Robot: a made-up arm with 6 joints. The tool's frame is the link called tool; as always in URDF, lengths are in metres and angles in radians. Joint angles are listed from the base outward.
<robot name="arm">
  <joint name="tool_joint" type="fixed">
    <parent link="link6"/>
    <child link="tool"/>
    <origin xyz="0 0 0"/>
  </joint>
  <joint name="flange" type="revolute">
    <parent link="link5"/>
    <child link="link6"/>
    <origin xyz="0.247 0 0"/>
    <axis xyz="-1 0 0"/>
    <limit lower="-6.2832" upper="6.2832"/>
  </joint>
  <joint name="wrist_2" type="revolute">
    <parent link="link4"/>
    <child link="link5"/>
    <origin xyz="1.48 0 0"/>
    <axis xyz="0 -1 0"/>
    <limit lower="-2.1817" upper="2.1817"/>
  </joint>
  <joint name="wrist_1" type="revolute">
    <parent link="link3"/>
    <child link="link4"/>
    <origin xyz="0 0 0.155"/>
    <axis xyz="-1 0 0"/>
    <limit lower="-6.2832" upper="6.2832"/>
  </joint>
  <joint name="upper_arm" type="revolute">
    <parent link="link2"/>
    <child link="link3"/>
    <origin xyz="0 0 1.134"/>
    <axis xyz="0 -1 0"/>
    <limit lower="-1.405" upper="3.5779"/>
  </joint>
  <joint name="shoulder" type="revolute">
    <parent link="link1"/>
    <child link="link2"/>
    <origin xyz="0.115 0 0"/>
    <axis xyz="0 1 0"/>
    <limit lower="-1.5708" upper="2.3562"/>
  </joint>
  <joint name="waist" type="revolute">
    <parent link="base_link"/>
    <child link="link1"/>
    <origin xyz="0 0 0.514"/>
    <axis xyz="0 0 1"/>
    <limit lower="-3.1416" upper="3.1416"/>
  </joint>
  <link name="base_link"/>
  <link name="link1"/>
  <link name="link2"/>
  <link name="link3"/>
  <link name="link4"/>
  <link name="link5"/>
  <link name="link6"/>
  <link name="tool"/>
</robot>
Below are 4 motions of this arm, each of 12 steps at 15 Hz.
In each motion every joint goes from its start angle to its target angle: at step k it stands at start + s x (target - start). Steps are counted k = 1, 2, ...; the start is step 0. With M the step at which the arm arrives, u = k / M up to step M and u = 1 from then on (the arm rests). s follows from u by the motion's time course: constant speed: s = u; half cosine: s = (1 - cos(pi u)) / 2; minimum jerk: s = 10 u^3 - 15 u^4 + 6 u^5.
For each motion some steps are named. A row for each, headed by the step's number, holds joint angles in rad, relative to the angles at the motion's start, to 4 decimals.
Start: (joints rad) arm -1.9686 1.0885 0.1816 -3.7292 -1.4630 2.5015
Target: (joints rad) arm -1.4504 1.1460 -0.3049 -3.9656 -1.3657 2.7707
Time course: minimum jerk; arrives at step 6
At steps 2, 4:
2: 0.1088 0.0121 -0.1021 -0.0496 0.0204 0.0565
4: 0.4094 0.0454 -0.3844 -0.1868 0.0769 0.2127

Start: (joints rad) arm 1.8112 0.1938 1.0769 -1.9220 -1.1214 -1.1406
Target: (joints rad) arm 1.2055 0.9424 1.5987 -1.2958 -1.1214 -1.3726
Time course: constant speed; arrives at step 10
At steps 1, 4, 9, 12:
1: -0.0606 0.0749 0.0522 0.0626 0.0000 -0.0232
4: -0.2423 0.2994 0.2087 0.2505 0.0000 -0.0928
9: -0.5451 0.6737 0.4696 0.5636 0.0000 -0.2088
12: -0.6057 0.7486 0.5218 0.6262 0.0000 -0.2320

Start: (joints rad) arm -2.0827 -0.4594 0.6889 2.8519 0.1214 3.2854
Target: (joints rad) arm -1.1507 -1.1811 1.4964 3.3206 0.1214 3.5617
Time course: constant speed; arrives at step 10
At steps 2, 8, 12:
2: 0.1864 -0.1443 0.1615 0.0937 0.0000 0.0553
8: 0.7456 -0.5774 0.6460 0.3750 0.0000 0.2210
12: 0.9320 -0.7217 0.8075 0.4687 0.0000 0.2763

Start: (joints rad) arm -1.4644 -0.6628 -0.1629 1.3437 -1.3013 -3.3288
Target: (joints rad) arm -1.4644 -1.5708 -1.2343 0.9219 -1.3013 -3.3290
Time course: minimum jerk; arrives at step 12
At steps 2, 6, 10, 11, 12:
2: 0.0000 -0.0322 -0.0380 -0.0150 0.0000 0.0000
6: 0.0000 -0.4540 -0.5357 -0.2109 0.0000 -0.0001
10: 0.0000 -0.8758 -1.0334 -0.4068 0.0000 -0.0002
11: 0.0000 -0.9034 -1.0659 -0.4197 0.0000 -0.0002
12: 0.0000 -0.9080 -1.0714 -0.4218 0.0000 -0.0002

